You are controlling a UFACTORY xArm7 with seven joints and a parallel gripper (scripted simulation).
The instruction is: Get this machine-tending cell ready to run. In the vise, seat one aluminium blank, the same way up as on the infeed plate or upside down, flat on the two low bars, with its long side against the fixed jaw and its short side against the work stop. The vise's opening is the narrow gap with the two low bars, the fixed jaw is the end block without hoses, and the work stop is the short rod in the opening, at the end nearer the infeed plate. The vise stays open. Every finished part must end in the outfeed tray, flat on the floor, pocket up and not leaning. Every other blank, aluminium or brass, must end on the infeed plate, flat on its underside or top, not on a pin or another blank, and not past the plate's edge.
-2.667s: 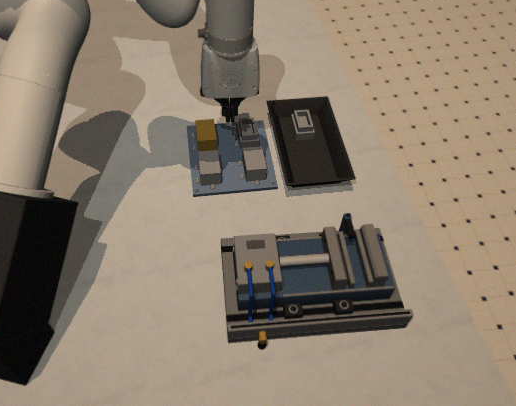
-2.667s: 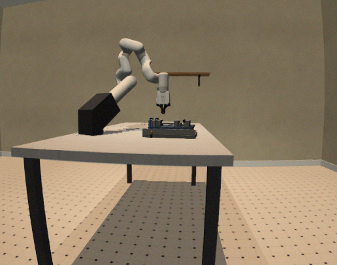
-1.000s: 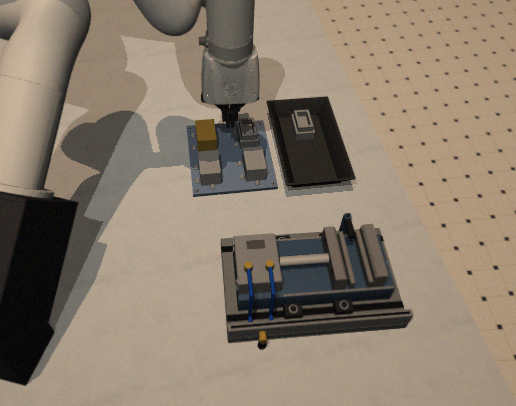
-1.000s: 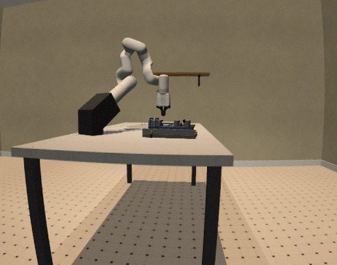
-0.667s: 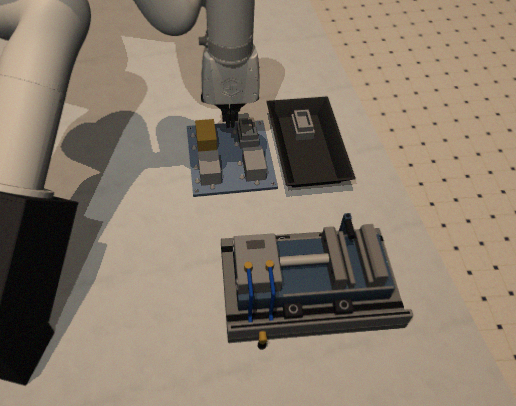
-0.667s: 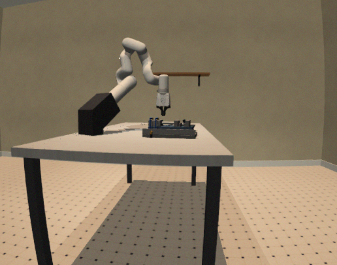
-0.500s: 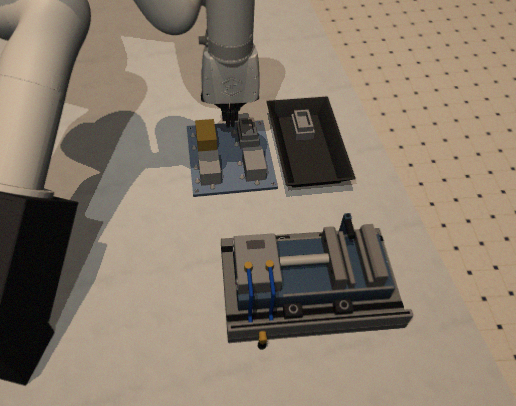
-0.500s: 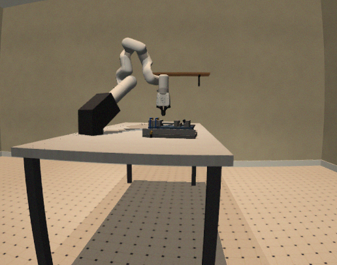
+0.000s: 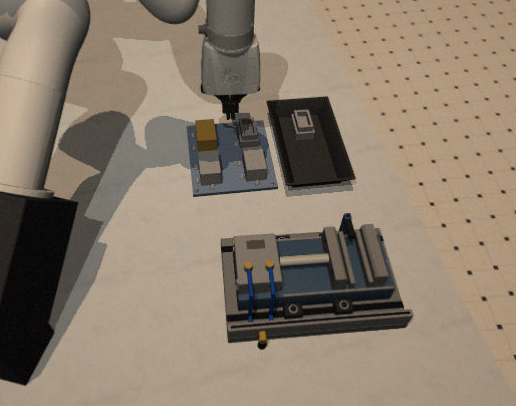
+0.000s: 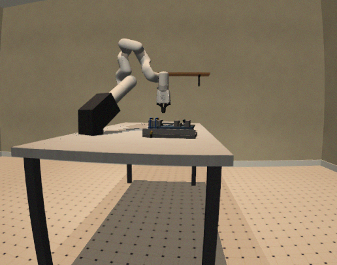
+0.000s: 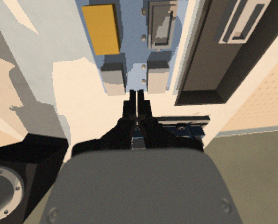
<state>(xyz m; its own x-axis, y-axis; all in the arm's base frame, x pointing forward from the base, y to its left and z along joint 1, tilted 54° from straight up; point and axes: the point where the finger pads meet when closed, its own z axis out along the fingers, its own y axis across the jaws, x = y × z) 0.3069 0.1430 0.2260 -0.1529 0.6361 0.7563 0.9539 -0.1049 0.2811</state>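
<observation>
My hand is 6 cm past the brass blank, 4 cm to the right of it and 13 cm above it. Also, from my hand: hosed end block 7 cm ahead, 29 cm to the right, 7 cm below.
</observation>
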